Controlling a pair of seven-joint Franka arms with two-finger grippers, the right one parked.
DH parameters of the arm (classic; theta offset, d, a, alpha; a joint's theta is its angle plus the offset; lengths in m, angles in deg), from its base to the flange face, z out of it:
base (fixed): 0 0 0 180
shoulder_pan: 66.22 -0.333 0 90
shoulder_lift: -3.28 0 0 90
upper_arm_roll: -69.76 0.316 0.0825 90
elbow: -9.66 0 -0.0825 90
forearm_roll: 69 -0.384 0 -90
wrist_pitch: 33.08 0 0.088 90
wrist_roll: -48.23 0.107 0 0
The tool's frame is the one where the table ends.
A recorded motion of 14 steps. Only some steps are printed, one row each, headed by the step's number.
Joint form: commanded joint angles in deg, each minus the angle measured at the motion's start. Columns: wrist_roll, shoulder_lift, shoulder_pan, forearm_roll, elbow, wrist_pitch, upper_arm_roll.
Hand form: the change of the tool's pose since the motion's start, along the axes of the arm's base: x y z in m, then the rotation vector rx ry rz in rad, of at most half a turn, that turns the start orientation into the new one. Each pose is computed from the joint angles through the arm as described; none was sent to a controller.
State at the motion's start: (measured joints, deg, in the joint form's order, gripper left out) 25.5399 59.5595 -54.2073 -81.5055 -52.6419 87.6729 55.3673
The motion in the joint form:
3: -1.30 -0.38 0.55 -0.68 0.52 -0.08 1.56
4: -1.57 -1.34 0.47 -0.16 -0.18 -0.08 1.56
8: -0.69 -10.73 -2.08 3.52 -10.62 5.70 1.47
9: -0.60 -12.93 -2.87 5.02 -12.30 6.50 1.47
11: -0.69 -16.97 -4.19 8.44 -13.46 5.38 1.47
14: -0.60 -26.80 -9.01 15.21 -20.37 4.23 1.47
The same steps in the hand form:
3: 0.0047 0.0067 0.0067 0.0263 -0.0224 0.0247
4: 0.0036 0.0069 0.0139 0.0192 -0.0237 0.0326
8: -0.0073 0.0283 0.0634 -0.0468 -0.0826 0.0603
9: -0.0083 0.0366 0.0797 -0.0699 -0.0965 0.0809
11: -0.0095 0.0516 0.1206 -0.1154 -0.1080 0.1289
14: -0.0261 0.1066 0.1845 -0.1895 -0.1105 0.2437

